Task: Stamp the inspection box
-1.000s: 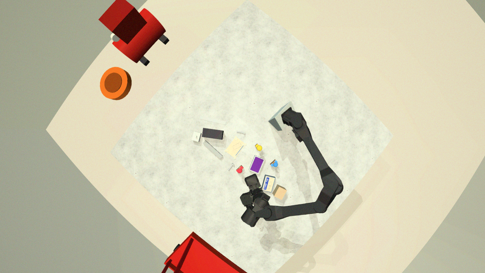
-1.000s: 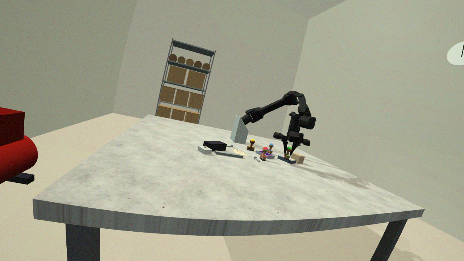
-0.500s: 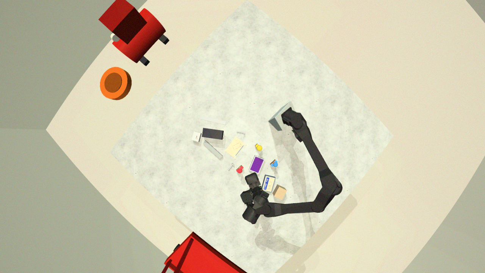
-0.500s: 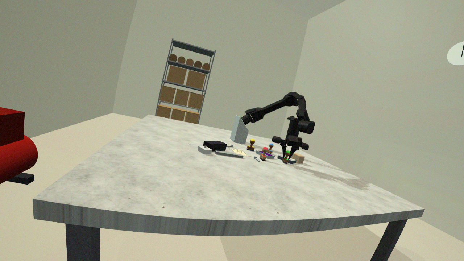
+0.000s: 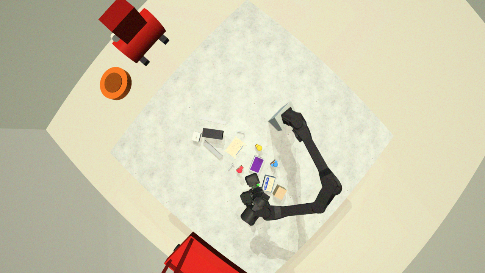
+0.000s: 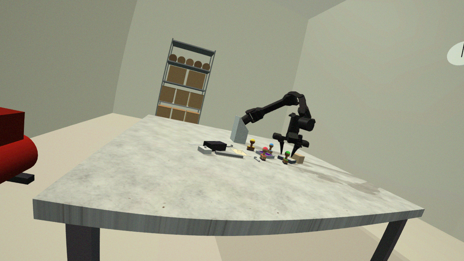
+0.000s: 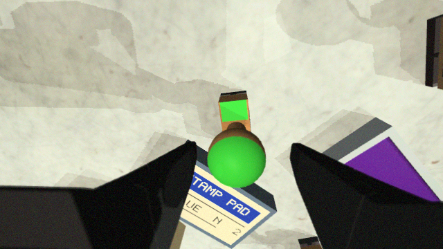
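My gripper tip is 2 cm above the green-knobbed stamp. The rest, counted from my gripper tip: cardboard box 12 cm to the left, 8 cm behind, 2 cm below; then red-knobbed stamp 13 cm to the right, 2 cm below, 1 cm ahead; then purple ink pad 9 cm to the right, 8 cm behind, 4 cm below.
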